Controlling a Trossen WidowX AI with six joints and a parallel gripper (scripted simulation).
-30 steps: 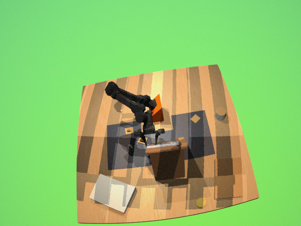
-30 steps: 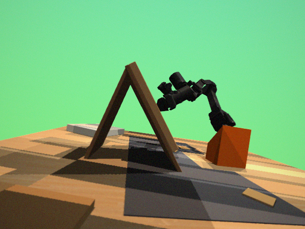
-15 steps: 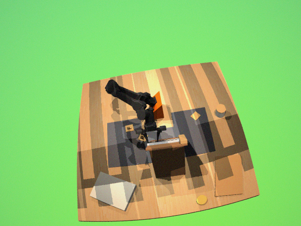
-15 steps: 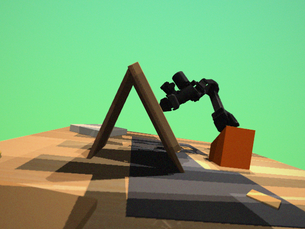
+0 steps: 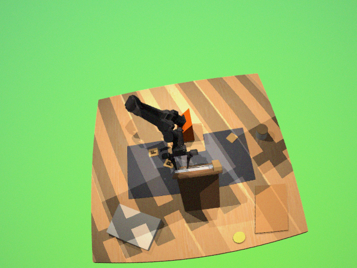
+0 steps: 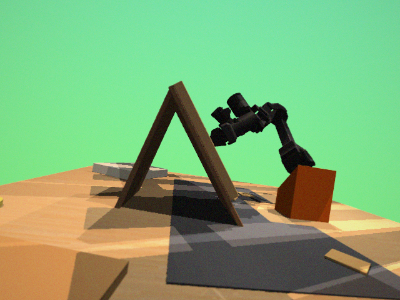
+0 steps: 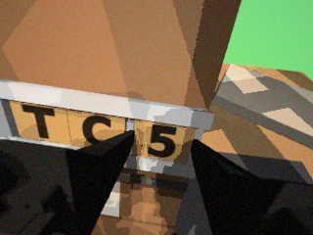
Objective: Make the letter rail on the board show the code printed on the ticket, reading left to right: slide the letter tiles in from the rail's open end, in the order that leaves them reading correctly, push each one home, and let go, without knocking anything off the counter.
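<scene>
My gripper tip is 40 mm past the white ticket, 90 mm to the right of it and 80 mm above it. The rest, counted from my gripper tip: dark mat 160 mm behind, 50 mm to the left, 170 mm below; flat tan slab 330 mm ahead, 430 mm to the left, 160 mm below.
</scene>
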